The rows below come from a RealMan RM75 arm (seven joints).
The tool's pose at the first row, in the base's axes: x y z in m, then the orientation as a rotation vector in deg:
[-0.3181, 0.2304, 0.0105, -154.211, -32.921, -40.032]
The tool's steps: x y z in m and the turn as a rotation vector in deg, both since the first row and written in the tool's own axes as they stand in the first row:
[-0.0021, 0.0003, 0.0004, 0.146, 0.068, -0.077]
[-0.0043, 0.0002, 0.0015, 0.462, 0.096, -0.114]
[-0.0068, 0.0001, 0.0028, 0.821, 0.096, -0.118]
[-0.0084, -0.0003, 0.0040, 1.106, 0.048, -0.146]
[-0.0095, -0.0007, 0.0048, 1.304, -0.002, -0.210]
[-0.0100, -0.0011, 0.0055, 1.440, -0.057, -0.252]
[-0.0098, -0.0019, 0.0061, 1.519, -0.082, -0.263]
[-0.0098, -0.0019, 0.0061, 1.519, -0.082, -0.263]
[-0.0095, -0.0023, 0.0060, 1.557, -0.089, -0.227]
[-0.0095, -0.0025, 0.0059, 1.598, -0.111, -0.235]
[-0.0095, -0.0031, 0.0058, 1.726, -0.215, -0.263]
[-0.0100, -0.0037, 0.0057, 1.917, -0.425, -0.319]
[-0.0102, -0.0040, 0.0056, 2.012, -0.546, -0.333]
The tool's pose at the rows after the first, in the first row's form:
[-0.3195, 0.2297, 0.0090, -154.035, -33.040, -40.072]
[-0.3209, 0.2295, 0.0070, -153.726, -33.146, -39.970]
[-0.3224, 0.2293, 0.0046, -153.395, -33.222, -39.803]
[-0.3234, 0.2296, 0.0029, -153.153, -33.328, -39.614]
[-0.3241, 0.2300, 0.0017, -152.989, -33.467, -39.473]
[-0.3244, 0.2304, 0.0009, -152.886, -33.564, -39.349]
[-0.3244, 0.2314, 0.0007, -152.824, -33.601, -39.282]
[-0.3244, 0.2314, 0.0007, -152.824, -33.601, -39.282]
[-0.3244, 0.2318, 0.0010, -152.796, -33.560, -39.246]
[-0.3245, 0.2320, 0.0011, -152.769, -33.585, -39.200]
[-0.3248, 0.2324, 0.0013, -152.699, -33.673, -39.013]
[-0.3255, 0.2328, 0.0013, -152.619, -33.838, -38.665]
[-0.3259, 0.2329, 0.0013, -152.589, -33.905, -38.468]

